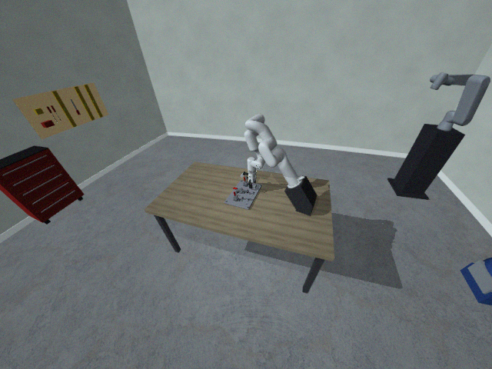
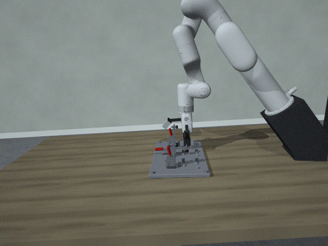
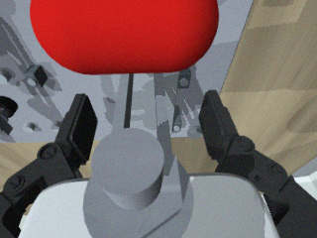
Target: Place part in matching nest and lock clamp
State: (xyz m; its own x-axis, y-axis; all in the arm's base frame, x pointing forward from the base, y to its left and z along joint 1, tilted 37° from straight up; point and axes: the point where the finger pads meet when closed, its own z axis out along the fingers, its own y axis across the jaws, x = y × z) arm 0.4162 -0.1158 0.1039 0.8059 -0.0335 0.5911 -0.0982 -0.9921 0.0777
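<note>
My gripper is now 10 mm above the flat grey block. The rest, counted from my hand: grey fixture plate: 100 mm to the left, 60 mm ahead, 40 mm below.
</note>
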